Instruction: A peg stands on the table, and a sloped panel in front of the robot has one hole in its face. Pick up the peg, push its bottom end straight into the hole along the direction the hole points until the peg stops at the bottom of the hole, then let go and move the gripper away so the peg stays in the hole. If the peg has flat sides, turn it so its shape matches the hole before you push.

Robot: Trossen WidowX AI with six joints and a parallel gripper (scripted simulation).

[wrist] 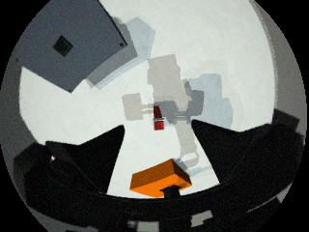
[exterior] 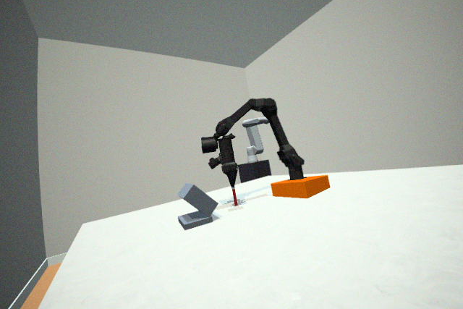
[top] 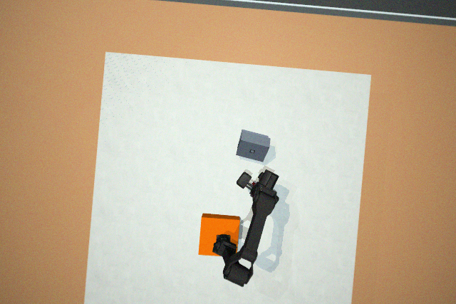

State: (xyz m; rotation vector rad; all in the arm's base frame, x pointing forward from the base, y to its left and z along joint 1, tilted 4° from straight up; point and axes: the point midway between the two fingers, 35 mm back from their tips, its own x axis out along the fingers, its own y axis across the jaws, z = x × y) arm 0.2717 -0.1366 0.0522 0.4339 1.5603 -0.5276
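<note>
My gripper tip is 3 cm above the red peg. Also, from my gripper tip: grey sloped panel: 18 cm ahead, 2 cm to the left, 1 cm below.
</note>
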